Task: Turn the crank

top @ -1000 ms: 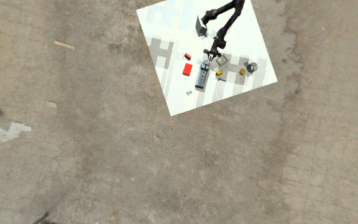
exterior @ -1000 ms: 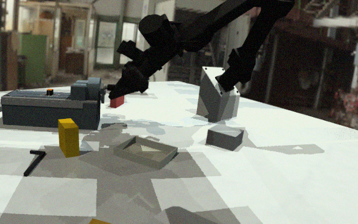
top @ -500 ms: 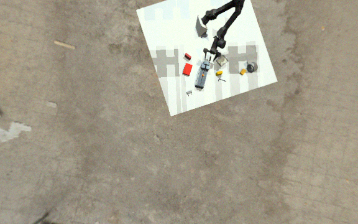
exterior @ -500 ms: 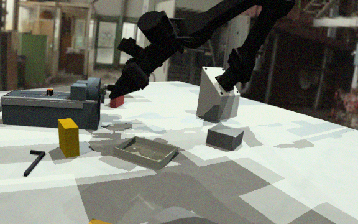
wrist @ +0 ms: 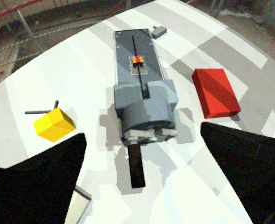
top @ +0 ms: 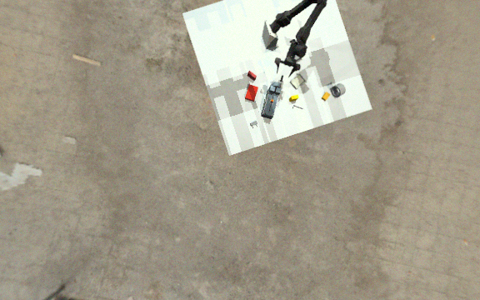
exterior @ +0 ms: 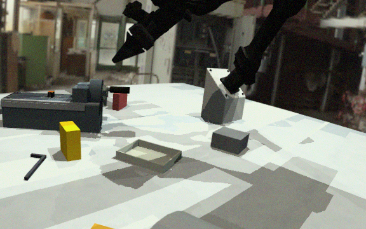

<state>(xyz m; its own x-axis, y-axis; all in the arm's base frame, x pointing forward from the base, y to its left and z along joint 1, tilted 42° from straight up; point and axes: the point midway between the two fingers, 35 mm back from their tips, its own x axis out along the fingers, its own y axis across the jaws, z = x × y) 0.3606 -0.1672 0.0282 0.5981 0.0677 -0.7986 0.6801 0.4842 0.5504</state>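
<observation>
My gripper tip is now 1 cm past the dark crank handle, 2 cm to the right of it and 7 cm above it. From my gripper tip the other things lie so: red pointer (11 cm ahead, 12 cm to the right, 9 cm below); shallow grey tray (4 cm ahead, 18 cm to the left, 17 cm below); yellow block (16 cm ahead, 7 cm to the left, 15 cm below).
</observation>
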